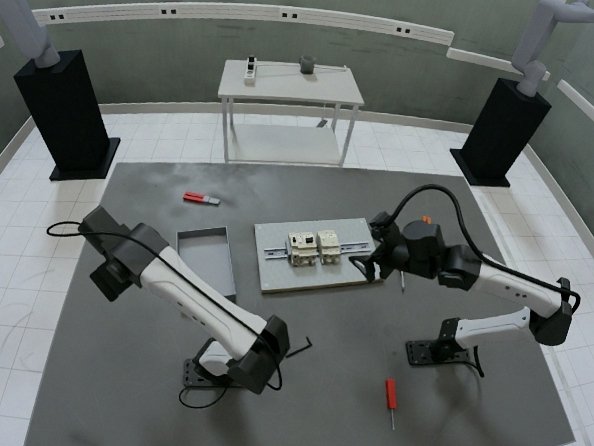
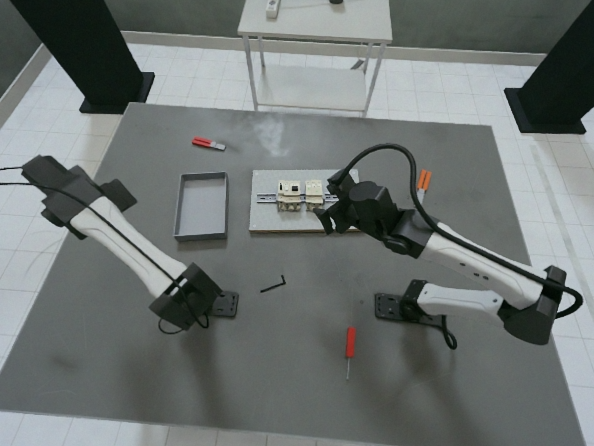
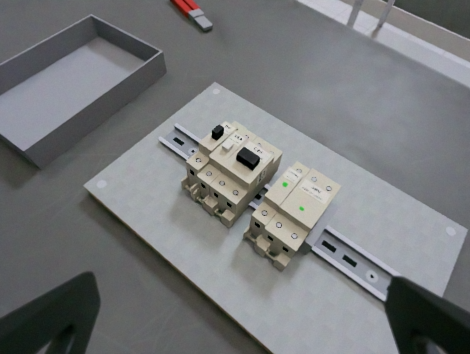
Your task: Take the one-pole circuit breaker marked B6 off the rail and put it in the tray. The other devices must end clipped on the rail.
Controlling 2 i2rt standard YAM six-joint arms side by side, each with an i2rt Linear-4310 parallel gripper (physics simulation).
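Places are measured from the left arm's base along level axes (x ahead, y left, z up), in metres.
Pixels of known places: right gripper, fingertip midpoint: (image 1: 360,246) (image 2: 327,199) (image 3: 241,288); left arm's base, link origin: (image 1: 222,373); right arm's base, link origin: (image 1: 438,352) (image 2: 409,309).
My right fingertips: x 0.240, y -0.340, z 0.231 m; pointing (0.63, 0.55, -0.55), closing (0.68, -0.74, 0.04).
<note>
Ahead of a thing's pixels: the offset from my right fingertips to its top centre.
Cream devices sit on the rail (image 1: 356,247) (image 2: 267,198) (image 3: 339,254) in two groups. The left group has a narrow device with a small black toggle @(dy +0.140, dx +0.121, dz -0.138 m) (image 3: 209,144), a narrow device with a cream toggle @(dy +0.122, dx +0.120, dz -0.145 m) (image 3: 224,154) and a wider device with a big black toggle @(dy +0.095, dx +0.122, dz -0.141 m) (image 3: 245,172). The right group has a narrow device @(dy +0.050, dx +0.126, dz -0.152 m) (image 3: 276,196) and a wider device @(dy +0.023, dx +0.129, dz -0.154 m) (image 3: 309,199), both green-dotted. The B6 marking is too blurred to tell. The grey tray @(dy +0.405, dx +0.079, dz -0.191 m) (image 1: 202,229) (image 2: 226,202) (image 3: 107,105) holds no device. My right gripper (image 1: 363,241) (image 2: 324,195) (image 3: 241,288) is open and empty above the board's right part. My left gripper is left of the tray, fingers unclear.
The pale board (image 1: 272,283) (image 2: 262,220) (image 3: 400,210) carries the rail. Red-handled pliers @(dy +0.444, dx +0.356, dz -0.219 m) (image 1: 194,197) (image 2: 202,142) (image 3: 187,7) lie behind the tray. Orange-handled pliers @(dy -0.354, dx +0.209, dz -0.219 m) (image 2: 424,179) lie right of the board. A hex key @(dy +0.144, dx -0.170, dz -0.226 m) (image 1: 300,348) (image 2: 273,287) and red screwdriver @(dy -0.090, dx -0.349, dz -0.213 m) (image 1: 390,394) (image 2: 350,342) lie in front.
</note>
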